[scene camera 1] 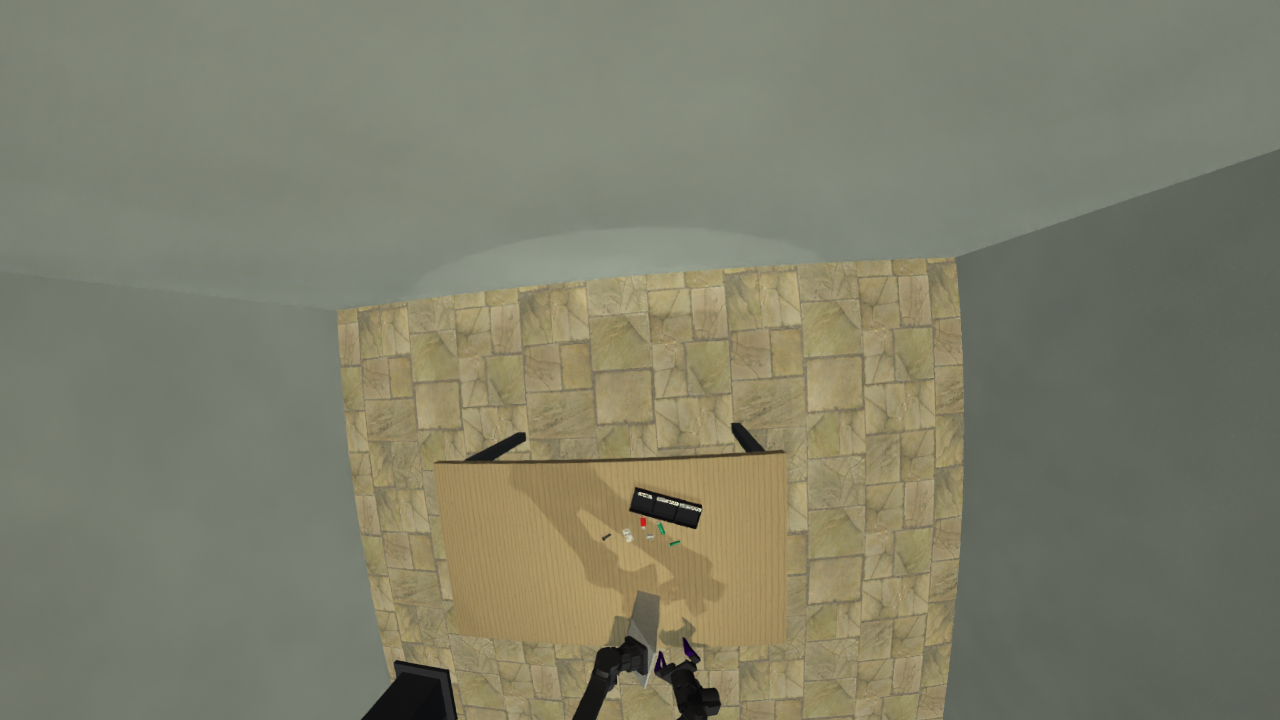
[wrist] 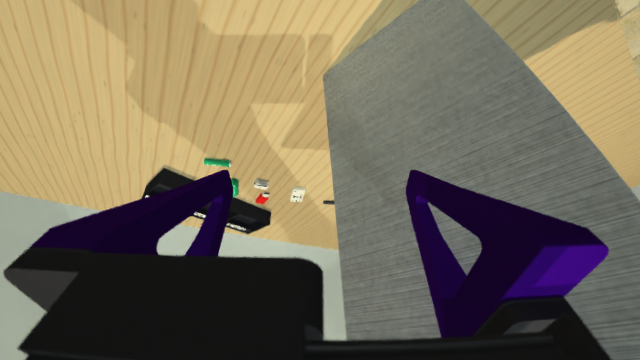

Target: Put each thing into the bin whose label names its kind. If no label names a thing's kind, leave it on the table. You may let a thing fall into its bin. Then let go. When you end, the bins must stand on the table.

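Frame: origin at the arm's base, x right, y back, z down, level; metres.
Seen in the pictures: gripper, fingertip midpoint: (scene camera 1: 672, 644) (wrist: 319, 180); arm's base, origin of the base link: (scene camera 1: 637, 654) (wrist: 473, 259).
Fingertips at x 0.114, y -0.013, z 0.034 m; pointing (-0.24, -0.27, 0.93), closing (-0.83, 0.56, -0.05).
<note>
Pixels of each thing's top centre, then the offset from my fingertips to it. Level surfaces: height alone.
- red piece with a pale end, middle of its top: (wrist: 262, 199) (scene camera 1: 643, 524) dy -0.354, dx -0.104, dz +0.186 m
- small silvery piece, middle of its top: (wrist: 260, 186) (scene camera 1: 650, 537) dy -0.303, dx -0.079, dz +0.183 m
- white block with dark marks, middle of its top: (wrist: 297, 196) (scene camera 1: 628, 535) dy -0.307, dx -0.162, dz +0.187 m
- thin dark piece, middle of its top: (wrist: 331, 205) (scene camera 1: 606, 537) dy -0.298, dx -0.245, dz +0.181 m
- wooden table, its level: dz +0.194 m
A row of joined black bins (scene camera 1: 665, 512) (wrist: 252, 219) stands on the table; its white labels are too small to read. In front of it lie a red piece with a pale end (scene camera 1: 642, 522) (wrist: 262, 199), a green cylinder (scene camera 1: 661, 529) (wrist: 235, 187), another green cylinder (scene camera 1: 674, 542) (wrist: 217, 162), a small silvery piece (scene camera 1: 649, 537) (wrist: 261, 183), a white block with dark marks (scene camera 1: 628, 535) (wrist: 297, 195) and a thin dark piece (scene camera 1: 605, 537) (wrist: 328, 202). My gripper (scene camera 1: 674, 647) (wrist: 319, 180) is open and empty, far from them at the near table edge. Its left finger partly hides the bins in the wrist view.
A grey slab (scene camera 1: 644, 617) (wrist: 425, 125) stands beside my gripper and covers much of the right side of the wrist view. The wooden table (scene camera 1: 501, 555) (wrist: 75, 125) carries the arm's shadow. A black object (scene camera 1: 425, 689) stands off the table's near left corner.
</note>
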